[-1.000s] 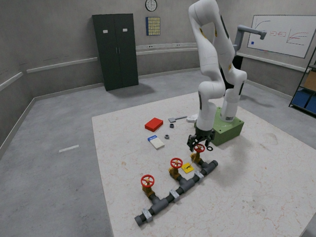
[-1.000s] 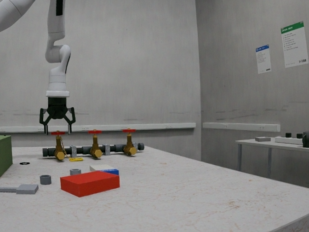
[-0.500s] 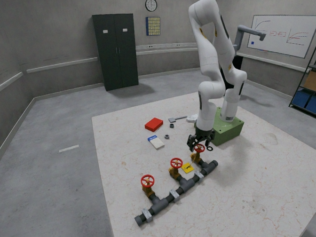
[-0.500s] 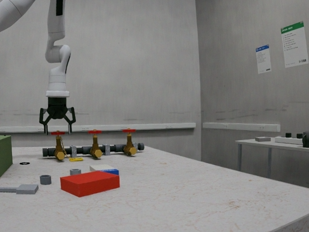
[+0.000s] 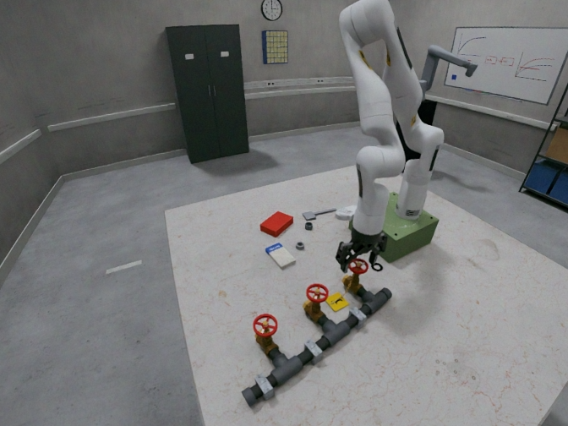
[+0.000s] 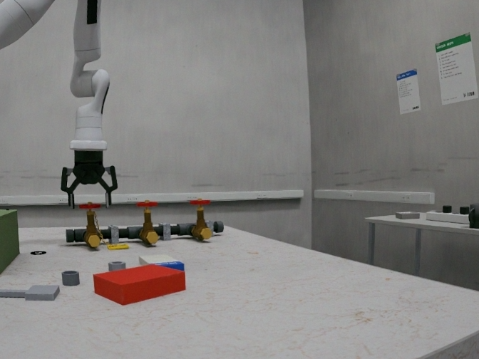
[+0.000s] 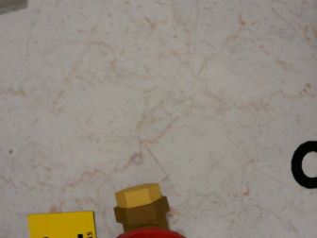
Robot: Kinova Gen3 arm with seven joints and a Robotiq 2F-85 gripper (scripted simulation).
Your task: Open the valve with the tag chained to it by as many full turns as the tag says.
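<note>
Now: the yellow tag 80 mm ahead of my hand, 20 mm to the left of it and 110 mm below it. Round my hand: red block: 100 mm ahead, 400 mm to the right, 90 mm below; white-and-blue box: 150 mm ahead, 230 mm to the right, 100 mm below; grey flat tool: 90 mm behind, 420 mm to the right, 100 mm below.
</note>
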